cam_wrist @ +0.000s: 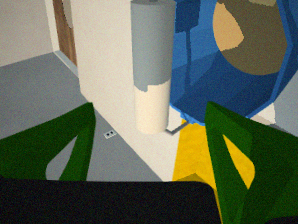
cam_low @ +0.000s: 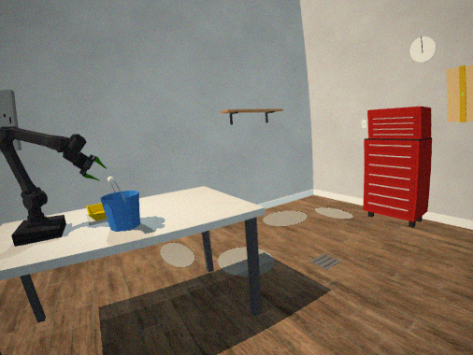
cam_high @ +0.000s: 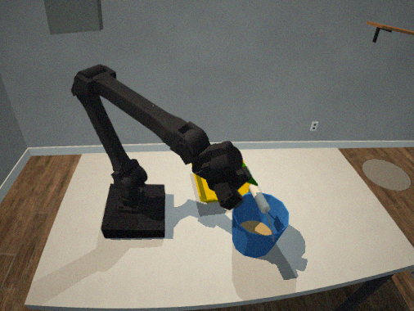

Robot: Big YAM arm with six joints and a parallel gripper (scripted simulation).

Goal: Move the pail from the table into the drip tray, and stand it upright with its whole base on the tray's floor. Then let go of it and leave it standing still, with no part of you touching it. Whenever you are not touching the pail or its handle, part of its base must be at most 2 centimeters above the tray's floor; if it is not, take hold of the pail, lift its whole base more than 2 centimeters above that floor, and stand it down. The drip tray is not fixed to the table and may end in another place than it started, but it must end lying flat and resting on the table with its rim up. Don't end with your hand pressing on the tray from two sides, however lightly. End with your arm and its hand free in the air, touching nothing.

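My hand is 80 mm above the pail handle, 60 mm short of it and 10 mm to the right of it. Also, from my hand: blue pail: 140 mm below, 60 mm ahead, 20 mm to the left; then yellow drip tray: 330 mm to the left, 270 mm below, 20 mm behind.
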